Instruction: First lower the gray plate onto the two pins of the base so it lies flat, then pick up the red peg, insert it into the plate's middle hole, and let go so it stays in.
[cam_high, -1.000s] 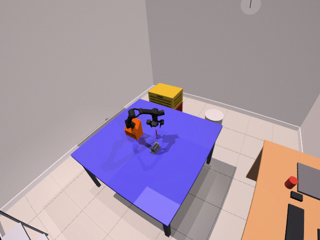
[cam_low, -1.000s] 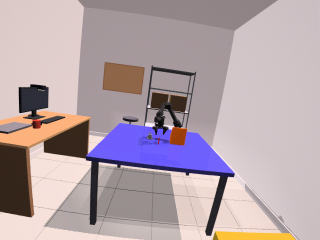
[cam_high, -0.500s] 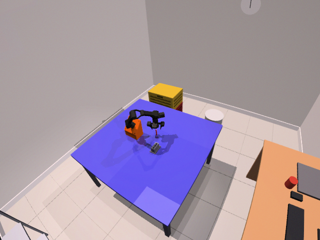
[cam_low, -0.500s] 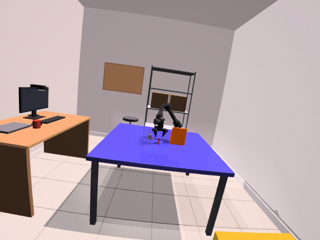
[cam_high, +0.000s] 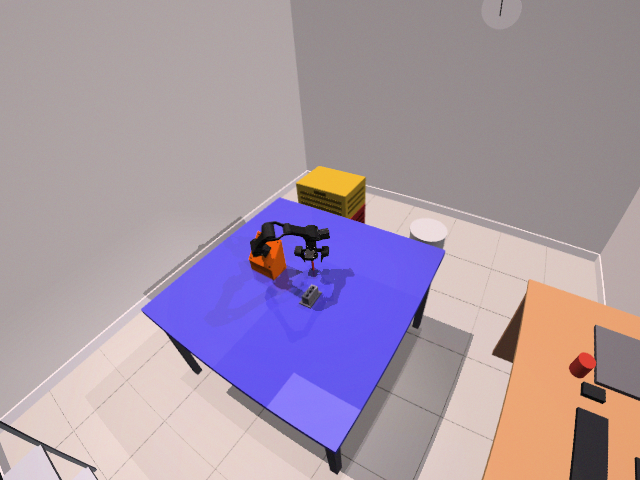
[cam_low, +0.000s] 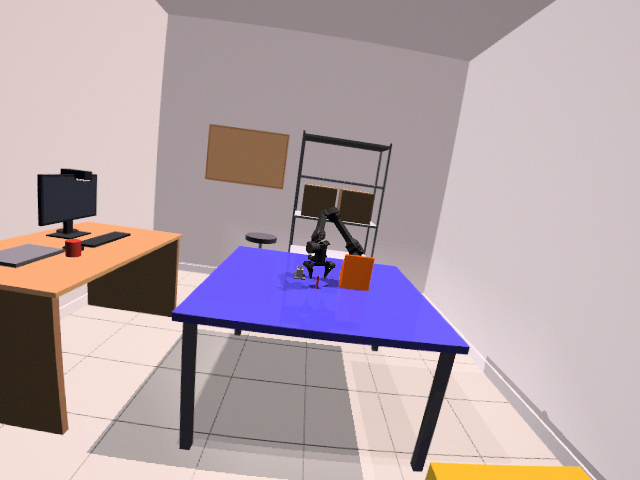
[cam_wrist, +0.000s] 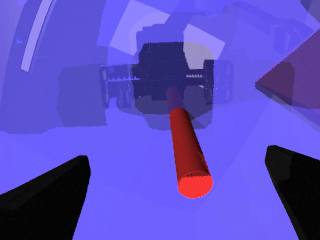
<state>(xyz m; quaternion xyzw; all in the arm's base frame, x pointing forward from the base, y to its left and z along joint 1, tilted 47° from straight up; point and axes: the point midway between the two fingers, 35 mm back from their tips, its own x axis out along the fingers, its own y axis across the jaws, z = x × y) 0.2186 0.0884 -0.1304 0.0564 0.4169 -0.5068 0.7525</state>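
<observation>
My gripper tip is now 20 mm above the red peg. Round my gripper tip: gray plate 170 mm to the right, 130 mm ahead, 10 mm below; base 170 mm to the right, 130 mm ahead, 50 mm below.
</observation>
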